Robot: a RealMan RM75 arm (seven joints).
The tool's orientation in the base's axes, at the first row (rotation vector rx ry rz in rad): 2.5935, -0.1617, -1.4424
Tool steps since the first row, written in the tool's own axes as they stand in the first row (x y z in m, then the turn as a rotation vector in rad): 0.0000, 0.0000, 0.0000, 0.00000, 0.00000, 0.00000; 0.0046, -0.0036, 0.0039, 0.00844, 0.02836, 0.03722; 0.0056, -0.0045, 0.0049, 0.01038, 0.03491, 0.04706; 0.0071, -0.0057, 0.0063, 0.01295, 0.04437, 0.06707; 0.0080, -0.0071, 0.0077, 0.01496, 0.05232, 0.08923; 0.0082, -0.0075, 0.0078, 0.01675, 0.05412, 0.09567; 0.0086, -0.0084, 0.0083, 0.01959, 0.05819, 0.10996; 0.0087, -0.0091, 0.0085, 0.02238, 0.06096, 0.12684; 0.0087, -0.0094, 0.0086, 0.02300, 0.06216, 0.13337; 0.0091, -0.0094, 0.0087, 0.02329, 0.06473, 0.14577; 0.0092, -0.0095, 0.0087, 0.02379, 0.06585, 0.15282; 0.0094, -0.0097, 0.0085, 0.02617, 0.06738, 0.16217; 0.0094, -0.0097, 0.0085, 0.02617, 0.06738, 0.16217
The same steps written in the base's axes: 0.0000, 0.0000, 0.0000, 0.00000, 0.00000, 0.00000; -0.0008, 0.0023, -0.0066, -0.02755, -0.03280, -0.02063; -0.0012, 0.0030, -0.0081, -0.03498, -0.04050, -0.02604; -0.0015, 0.0037, -0.0103, -0.05075, -0.05211, -0.03665; -0.0022, 0.0048, -0.0121, -0.06863, -0.06236, -0.04821; -0.0022, 0.0052, -0.0124, -0.07318, -0.06505, -0.05268; -0.0024, 0.0059, -0.0131, -0.08389, -0.07089, -0.06163; -0.0025, 0.0066, -0.0135, -0.09680, -0.07570, -0.07214; -0.0026, 0.0069, -0.0136, -0.10204, -0.07760, -0.07580; -0.0025, 0.0068, -0.0140, -0.11246, -0.08135, -0.08195; -0.0024, 0.0069, -0.0141, -0.11821, -0.08320, -0.08579; -0.0022, 0.0070, -0.0142, -0.12492, -0.08601, -0.09231; -0.0022, 0.0070, -0.0142, -0.12492, -0.08601, -0.09231
